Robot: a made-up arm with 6 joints.
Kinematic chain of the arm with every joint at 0, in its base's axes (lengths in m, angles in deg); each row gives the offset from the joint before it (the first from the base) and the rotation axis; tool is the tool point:
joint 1: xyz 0 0 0.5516 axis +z
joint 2: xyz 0.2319 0 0 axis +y
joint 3: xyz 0 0 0.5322 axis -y
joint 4: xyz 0 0 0.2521 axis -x
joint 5: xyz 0.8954 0 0 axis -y
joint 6: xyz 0.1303 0 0 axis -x
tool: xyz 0 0 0
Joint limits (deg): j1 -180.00..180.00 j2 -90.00..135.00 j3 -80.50..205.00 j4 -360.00..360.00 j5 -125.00..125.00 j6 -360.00..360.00
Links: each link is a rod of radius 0.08 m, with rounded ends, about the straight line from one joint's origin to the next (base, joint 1, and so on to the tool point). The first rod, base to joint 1, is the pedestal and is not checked.
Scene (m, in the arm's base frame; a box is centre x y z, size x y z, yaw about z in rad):
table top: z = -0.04
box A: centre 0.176 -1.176 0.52 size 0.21 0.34 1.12 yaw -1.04
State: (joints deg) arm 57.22 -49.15 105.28 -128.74 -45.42 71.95
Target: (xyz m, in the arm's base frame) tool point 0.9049 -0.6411 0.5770
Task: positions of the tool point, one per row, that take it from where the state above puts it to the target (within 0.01 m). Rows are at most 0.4 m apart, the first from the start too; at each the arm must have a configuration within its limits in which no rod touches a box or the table.
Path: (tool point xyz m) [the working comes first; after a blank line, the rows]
Joints at the target: 148.32 -44.19 137.79 -135.08 -49.86 71.95
Straight joint move there: touches box A.

1: -0.4224 -1.0422 1.2341
2: -0.1433 -1.0152 1.4098
3: 0.0902 -0.8970 1.5689
4: 0.2473 -0.7151 1.7077
5: 0.4623 -0.8370 1.4687
6: 0.6676 -0.8579 1.1859
7: 0.8252 -0.7852 0.8812
8: 0.9049 -0.6411 0.5769

